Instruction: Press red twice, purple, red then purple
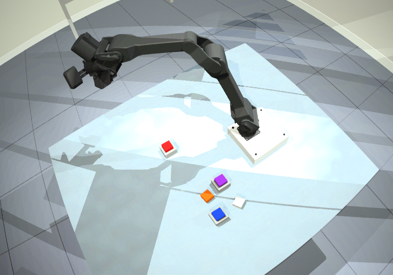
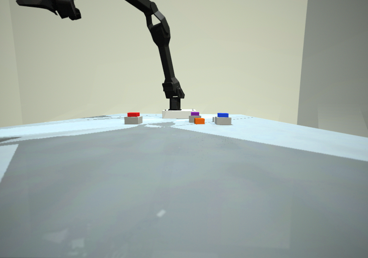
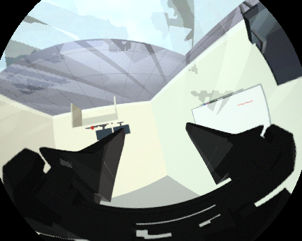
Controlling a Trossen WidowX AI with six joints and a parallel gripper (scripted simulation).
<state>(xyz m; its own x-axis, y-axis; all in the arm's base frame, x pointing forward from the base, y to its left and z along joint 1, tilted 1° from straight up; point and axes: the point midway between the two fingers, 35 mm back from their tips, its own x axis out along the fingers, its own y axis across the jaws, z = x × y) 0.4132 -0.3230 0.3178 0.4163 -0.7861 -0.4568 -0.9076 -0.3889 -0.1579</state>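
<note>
My gripper tip is now 31 cm above the red button, 24 cm to the right of it and 15 cm past it. Round my gripper tip: orange block 47 cm to the left, 33 cm below, 18 cm behind; blue button 55 cm to the left, 31 cm below, 17 cm behind; purple button 46 cm to the left, 31 cm below, 24 cm behind.
</note>
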